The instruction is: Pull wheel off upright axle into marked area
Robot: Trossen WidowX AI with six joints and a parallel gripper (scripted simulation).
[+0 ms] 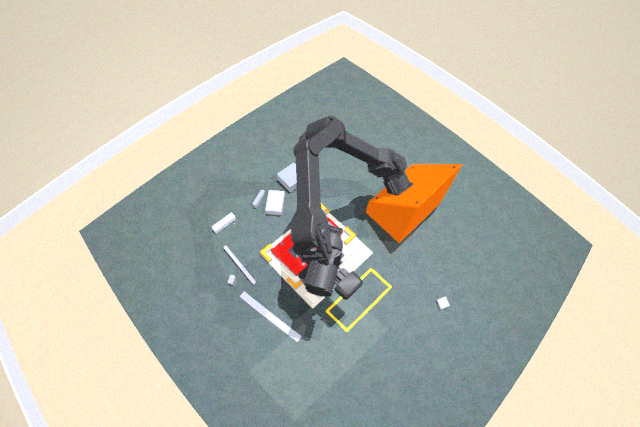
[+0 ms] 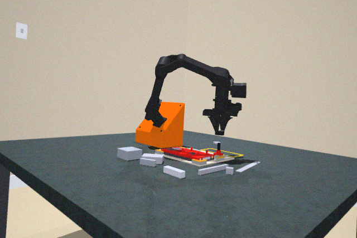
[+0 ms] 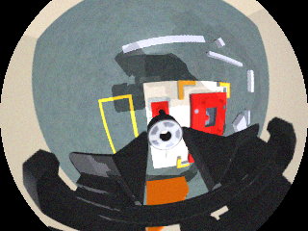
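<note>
Right now my gripper tip is 7 cm above the dark axle, 1 cm to the left of it and 1 cm short of it. Round my gripper tip: grey wheel: right at my gripper tip.
</note>
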